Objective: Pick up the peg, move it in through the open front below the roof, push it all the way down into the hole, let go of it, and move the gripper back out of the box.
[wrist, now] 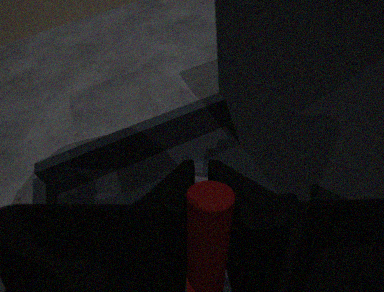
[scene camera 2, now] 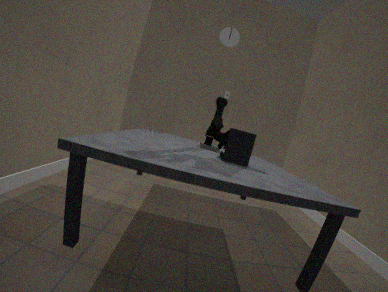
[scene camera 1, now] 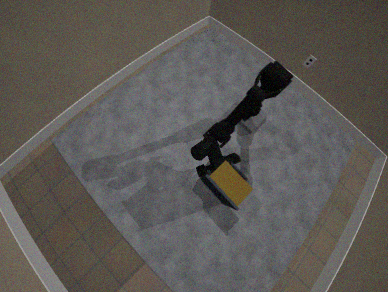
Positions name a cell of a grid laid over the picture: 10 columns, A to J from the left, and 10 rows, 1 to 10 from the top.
The gripper (wrist: F6) holds a red peg; nothing else touches it. Also in view: a dark box (wrist: H4).
